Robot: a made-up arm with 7 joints. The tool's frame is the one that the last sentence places.
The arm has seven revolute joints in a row. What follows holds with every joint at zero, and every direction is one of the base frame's.
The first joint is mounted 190 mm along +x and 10 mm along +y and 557 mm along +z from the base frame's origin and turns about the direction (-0.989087, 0.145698, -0.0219).
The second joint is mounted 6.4 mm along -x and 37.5 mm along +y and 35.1 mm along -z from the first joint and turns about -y.
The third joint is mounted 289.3 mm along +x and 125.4 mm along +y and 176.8 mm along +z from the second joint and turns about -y.
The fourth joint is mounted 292.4 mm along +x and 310 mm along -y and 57.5 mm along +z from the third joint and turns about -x.
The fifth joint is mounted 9.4 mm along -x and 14 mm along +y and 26.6 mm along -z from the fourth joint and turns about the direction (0.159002, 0.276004, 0.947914).
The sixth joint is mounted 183.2 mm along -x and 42.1 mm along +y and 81 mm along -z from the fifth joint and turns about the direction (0.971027, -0.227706, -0.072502).
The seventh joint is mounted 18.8 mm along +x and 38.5 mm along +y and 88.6 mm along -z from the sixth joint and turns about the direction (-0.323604, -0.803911, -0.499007).
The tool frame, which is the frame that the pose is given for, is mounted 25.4 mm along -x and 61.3 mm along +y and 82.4 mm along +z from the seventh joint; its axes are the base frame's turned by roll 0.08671, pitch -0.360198 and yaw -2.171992 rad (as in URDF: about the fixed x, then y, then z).
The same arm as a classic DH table. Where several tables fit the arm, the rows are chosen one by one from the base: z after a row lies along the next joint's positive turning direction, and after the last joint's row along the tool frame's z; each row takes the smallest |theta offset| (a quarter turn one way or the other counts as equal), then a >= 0, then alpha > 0; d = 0 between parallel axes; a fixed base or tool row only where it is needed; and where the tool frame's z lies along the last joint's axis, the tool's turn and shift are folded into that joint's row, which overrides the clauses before.
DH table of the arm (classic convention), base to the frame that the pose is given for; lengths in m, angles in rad. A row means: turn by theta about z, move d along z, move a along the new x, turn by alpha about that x. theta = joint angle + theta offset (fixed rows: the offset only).
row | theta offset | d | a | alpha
base (fixed) | 1.4245 | 0.5529 | 0.0376 | -1.5927
joint 1 | 1.5676 | -0.1793 | 0.0349 | -1.7170
joint 2 | -1.0444 | 0.0000 | -0.3390 | 0.0000
joint 3 | 1.0222 | 0.1482 | -0.0575 | 1.5708
joint 4 | -1.2875 | -0.2865 | 0.0209 | 1.7305
joint 5 | -0.1997 | -0.1121 | 0.0280 | 1.5480
joint 6 | -0.7261 | -0.1628 | 0.0967 | 1.6659
joint 7 | -1.4179 | -0.0134 | 0.0458 | 2.4632
tool (fixed) | 1.3770 | 0.0771 | 0.0000 | 0.0000

